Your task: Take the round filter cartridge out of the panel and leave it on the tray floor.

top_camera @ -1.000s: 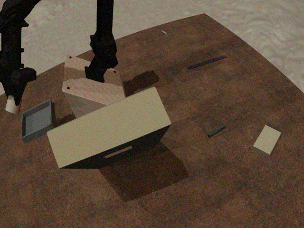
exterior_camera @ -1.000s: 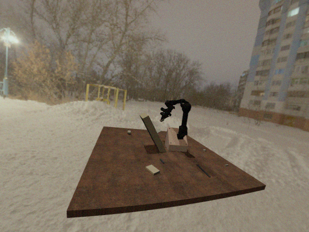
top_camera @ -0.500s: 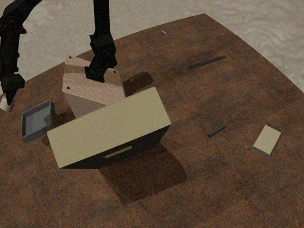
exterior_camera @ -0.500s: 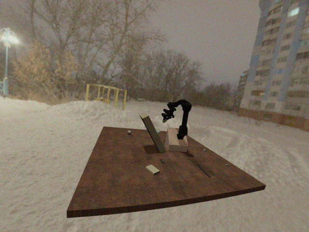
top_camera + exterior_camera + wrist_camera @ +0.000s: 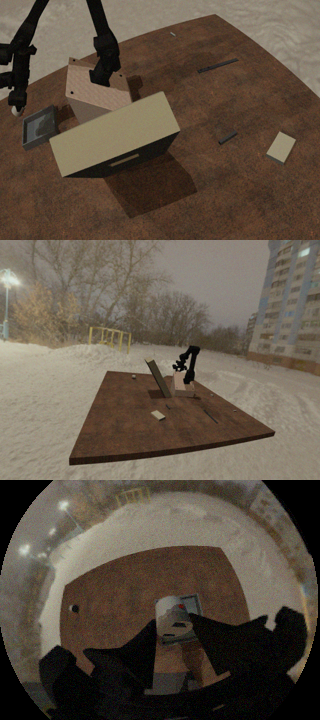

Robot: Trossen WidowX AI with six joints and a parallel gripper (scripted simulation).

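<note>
My gripper tip is now 40 mm past the tray, 10 mm to the right of it and 150 mm above it. Round my gripper tip: round filter cartridge: right at my gripper tip; short dark bar: 280 mm ahead, 570 mm to the left, 160 mm below; service panel: 330 mm ahead, 310 mm to the left, 20 mm above.
</note>
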